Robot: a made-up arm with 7 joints. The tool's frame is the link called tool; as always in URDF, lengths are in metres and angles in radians. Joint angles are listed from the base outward.
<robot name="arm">
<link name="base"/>
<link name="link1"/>
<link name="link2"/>
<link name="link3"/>
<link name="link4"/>
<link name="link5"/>
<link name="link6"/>
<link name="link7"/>
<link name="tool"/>
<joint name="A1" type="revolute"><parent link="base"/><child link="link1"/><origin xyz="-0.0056 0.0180 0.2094"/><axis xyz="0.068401 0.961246 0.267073"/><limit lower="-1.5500" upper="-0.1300"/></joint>
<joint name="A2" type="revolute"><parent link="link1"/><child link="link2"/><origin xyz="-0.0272 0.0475 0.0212"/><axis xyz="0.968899 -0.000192 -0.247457"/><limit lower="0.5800" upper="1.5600"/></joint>
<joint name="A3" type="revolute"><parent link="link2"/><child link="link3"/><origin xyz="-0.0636 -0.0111 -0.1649"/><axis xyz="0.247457 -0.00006 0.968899"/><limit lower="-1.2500" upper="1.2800"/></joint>
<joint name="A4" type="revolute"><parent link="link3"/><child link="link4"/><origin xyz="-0.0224 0.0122 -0.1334"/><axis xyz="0.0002 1 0.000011"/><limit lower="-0.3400" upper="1.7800"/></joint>
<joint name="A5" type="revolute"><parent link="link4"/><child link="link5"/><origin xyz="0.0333 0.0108 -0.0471"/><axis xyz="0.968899 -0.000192 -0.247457"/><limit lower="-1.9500" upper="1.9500"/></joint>
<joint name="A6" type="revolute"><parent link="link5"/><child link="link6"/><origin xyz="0.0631 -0.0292 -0.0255"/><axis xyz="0.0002 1 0.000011"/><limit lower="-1.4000" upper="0.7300"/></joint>
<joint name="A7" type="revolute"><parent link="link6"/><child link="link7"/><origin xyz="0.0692 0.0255 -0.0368"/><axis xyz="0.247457 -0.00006 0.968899"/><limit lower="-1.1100" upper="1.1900"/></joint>
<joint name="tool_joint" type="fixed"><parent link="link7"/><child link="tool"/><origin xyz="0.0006 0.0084 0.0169" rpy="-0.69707 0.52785 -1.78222"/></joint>
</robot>
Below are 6 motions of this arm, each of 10 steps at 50 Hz.
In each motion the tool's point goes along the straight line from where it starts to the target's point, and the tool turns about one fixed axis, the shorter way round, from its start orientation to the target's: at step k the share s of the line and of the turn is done. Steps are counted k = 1, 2, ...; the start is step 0. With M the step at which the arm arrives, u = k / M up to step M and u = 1 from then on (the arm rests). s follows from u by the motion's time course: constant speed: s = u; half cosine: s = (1 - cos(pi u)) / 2; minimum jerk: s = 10 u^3 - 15 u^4 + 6 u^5.
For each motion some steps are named. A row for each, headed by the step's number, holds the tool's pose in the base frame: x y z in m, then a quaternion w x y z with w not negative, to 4 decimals.
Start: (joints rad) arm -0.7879 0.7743 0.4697 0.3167 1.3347 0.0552 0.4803
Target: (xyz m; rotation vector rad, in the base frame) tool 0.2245 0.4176 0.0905 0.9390 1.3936 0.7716
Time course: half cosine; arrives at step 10
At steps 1, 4, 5, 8, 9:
1: 0.2461 0.3788 0.0818 0.6336 0.4849 0.5407 0.2666
4: 0.2390 0.3916 0.0846 0.6243 0.4595 0.5618 0.2890
5: 0.2355 0.3977 0.0860 0.6195 0.4470 0.5715 0.2996
8: 0.2266 0.4138 0.0896 0.6057 0.4135 0.5961 0.3268
9: 0.2250 0.4166 0.0903 0.6031 0.4075 0.6003 0.3315

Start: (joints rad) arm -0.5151 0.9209 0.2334 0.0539 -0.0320 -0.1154 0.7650
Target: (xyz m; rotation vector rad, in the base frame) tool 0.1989 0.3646 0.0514 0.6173 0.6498 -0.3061
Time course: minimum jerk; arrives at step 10
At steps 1, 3, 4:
1: 0.2047 0.3594 0.0833 0.9021 0.3451 0.2318 -0.1159
3: 0.2038 0.3602 0.0783 0.9008 0.3379 0.2446 -0.1209
4: 0.2029 0.3610 0.0734 0.8993 0.3306 0.2573 -0.1258

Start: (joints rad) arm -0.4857 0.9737 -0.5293 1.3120 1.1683 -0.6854 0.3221
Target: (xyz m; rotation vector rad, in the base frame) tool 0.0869 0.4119 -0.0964 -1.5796 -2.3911 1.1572
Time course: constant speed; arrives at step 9
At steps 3, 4, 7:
3: 0.0854 0.4254 -0.0809 0.0369 -0.5071 -0.7817 0.3612
4: 0.0857 0.4231 -0.0835 0.0350 -0.5078 -0.7803 0.3634
7: 0.0864 0.4164 -0.0912 0.0293 -0.5097 -0.7762 0.3699

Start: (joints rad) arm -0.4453 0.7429 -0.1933 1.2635 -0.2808 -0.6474 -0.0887
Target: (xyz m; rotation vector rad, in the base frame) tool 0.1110 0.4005 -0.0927 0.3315 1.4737 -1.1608
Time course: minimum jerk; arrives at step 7
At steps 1, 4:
1: 0.1083 0.3855 -0.1113 0.6000 0.1135 0.6266 -0.4843
4: 0.1100 0.3948 -0.0997 0.5874 0.1312 0.6290 -0.4920

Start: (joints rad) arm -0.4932 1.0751 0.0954 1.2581 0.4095 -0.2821 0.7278
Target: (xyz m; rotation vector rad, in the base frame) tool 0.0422 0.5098 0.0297 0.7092 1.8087 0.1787
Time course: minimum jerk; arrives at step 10
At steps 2, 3, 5, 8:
2: 0.0857 0.4931 0.0041 0.6239 0.2691 0.7298 0.0758
3: 0.0808 0.4949 0.0069 0.6171 0.2727 0.7342 0.0758
5: 0.0653 0.5009 0.0161 0.5948 0.2843 0.7481 0.0759
8: 0.0449 0.5088 0.0281 0.5648 0.2991 0.7654 0.0758

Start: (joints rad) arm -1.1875 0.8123 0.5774 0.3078 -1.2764 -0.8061 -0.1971
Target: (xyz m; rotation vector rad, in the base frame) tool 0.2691 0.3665 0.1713 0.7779 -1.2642 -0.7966
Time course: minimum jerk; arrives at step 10
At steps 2, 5, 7, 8, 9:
2: 0.2625 0.3789 0.1842 0.6990 0.3221 -0.5510 -0.3226
5: 0.2656 0.3731 0.1781 0.6836 0.3327 -0.5554 -0.3369
7: 0.2680 0.3687 0.1735 0.6716 0.3407 -0.5585 -0.3477
8: 0.2687 0.3673 0.1721 0.6678 0.3432 -0.5595 -0.3510
9: 0.2690 0.3666 0.1714 0.6661 0.3444 -0.5599 -0.3526

